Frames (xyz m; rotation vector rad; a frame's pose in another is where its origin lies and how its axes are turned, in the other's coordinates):
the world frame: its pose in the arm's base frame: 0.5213 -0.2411 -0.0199 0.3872 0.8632 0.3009
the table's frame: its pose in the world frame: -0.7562 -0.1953 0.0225 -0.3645 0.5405 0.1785
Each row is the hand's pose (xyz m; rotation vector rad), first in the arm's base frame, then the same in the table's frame.
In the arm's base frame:
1: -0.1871 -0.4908 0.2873 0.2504 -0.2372 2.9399
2: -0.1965 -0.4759 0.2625 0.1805 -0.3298 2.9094
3: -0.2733 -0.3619 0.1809 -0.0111 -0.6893 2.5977
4: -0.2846 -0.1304 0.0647 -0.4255 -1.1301 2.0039
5: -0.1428 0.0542 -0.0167 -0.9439 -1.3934 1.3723
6: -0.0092 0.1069 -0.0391 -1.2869 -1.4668 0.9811
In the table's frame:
1: 0.2051 0.2640 -0.1988 -1.3989 -0.3213 1.9436
2: 0.2330 0.2697 -0.2096 -1.4745 -0.3843 1.9029
3: 0.3539 0.3608 -0.2610 -1.6635 -0.7803 1.6235
4: 0.5713 0.4969 -0.2232 -1.9675 -1.2982 0.9649
5: 0.7496 0.5378 -0.0579 -2.2635 -1.5488 0.1188
6: 0.8089 0.5052 0.0708 -2.4166 -1.5398 -0.4515

